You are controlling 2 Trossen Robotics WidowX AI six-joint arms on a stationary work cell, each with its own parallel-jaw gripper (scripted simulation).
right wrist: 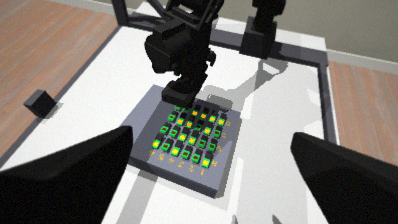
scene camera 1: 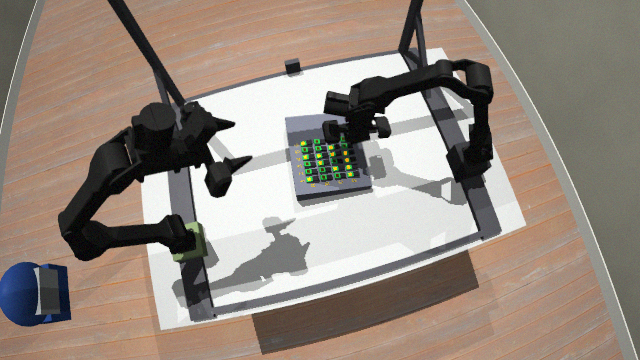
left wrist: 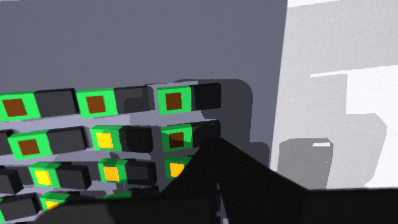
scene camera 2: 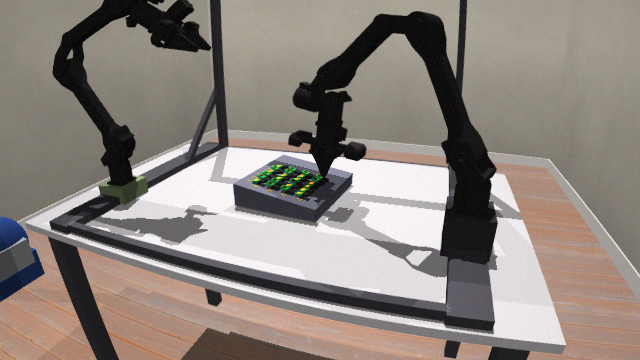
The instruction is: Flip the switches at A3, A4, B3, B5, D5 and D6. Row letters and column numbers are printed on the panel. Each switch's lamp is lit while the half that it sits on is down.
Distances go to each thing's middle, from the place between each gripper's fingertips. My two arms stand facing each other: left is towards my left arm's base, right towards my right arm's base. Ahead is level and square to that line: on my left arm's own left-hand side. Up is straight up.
The switch D6 (left wrist: 176,99) lies 50 mm below my left hand (scene camera 2: 323,176), 20 mm behind it and 10 mm to the right of it. Round my left hand: switch B5 (left wrist: 34,144) (100 mm to the right, 40 mm below, 10 mm behind); switch D5 (left wrist: 178,137) (50 mm below, 20 mm to the right).
I see my right gripper 10 cm past the switch B5, 21 cm to the right of it and 35 cm above it. Round my right hand: switch D6 (11 cm behind, 29 cm to the left, 36 cm below); switch D5 (9 cm behind, 29 cm to the left, 36 cm below).
